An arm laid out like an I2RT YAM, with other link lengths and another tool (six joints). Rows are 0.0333 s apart.
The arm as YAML. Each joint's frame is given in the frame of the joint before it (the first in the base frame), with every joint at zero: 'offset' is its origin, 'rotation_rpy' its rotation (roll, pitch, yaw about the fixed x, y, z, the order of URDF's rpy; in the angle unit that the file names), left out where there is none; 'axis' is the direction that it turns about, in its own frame. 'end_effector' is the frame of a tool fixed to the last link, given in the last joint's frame.
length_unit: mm
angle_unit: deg
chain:
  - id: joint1
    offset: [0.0, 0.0, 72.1]
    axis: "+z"
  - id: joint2
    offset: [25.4, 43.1, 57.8]
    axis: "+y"
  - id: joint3
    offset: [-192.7, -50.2, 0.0]
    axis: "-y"
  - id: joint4
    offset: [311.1, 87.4, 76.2]
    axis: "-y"
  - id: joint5
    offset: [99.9, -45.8, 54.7]
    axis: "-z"
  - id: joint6
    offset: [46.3, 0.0, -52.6]
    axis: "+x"
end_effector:
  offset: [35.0, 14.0, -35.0]
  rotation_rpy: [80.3, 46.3, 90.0]
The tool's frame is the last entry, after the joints.
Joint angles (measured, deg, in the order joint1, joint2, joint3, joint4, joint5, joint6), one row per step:
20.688, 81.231, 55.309, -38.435, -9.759, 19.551
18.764, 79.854, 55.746, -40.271, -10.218, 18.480
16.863, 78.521, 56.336, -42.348, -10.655, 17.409
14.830, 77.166, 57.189, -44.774, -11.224, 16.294
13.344, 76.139, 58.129, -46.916, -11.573, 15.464
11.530, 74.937, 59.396, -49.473, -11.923, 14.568
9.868, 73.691, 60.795, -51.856, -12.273, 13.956
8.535, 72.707, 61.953, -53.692, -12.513, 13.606
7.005, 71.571, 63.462, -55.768, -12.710, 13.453
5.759, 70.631, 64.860, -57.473, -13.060, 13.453
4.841, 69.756, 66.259, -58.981, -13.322, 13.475
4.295, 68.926, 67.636, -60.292, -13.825, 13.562
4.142, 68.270, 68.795, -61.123, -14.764, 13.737
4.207, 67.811, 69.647, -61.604, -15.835, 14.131
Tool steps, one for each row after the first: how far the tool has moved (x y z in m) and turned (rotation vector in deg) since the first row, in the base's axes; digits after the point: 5 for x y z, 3 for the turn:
0.00338, -0.01154, 0.00916, 0.015, -0.168, -0.774
0.00586, -0.02313, 0.01877, -0.030, -0.225, -1.537
0.00782, -0.03539, 0.02991, 0.010, -0.206, -2.337
0.00871, -0.04447, 0.03990, -0.023, -0.203, -2.938
0.00959, -0.05548, 0.05258, -0.054, -0.308, -3.809
0.01013, -0.06534, 0.06650, 0.089, -0.675, -4.781
0.01025, -0.07317, 0.07783, 0.229, -1.035, -5.703
0.01024, -0.08205, 0.09198, 0.439, -1.609, -7.013
0.00982, -0.08892, 0.10472, 0.842, -2.184, -8.106
0.00886, -0.09397, 0.11716, 1.190, -2.903, -8.925
0.00719, -0.09654, 0.12949, 1.796, -3.696, -9.315
0.00553, -0.09623, 0.14021, 2.840, -4.485, -9.181
0.00406, -0.09441, 0.14841, 4.067, -5.026, -8.944

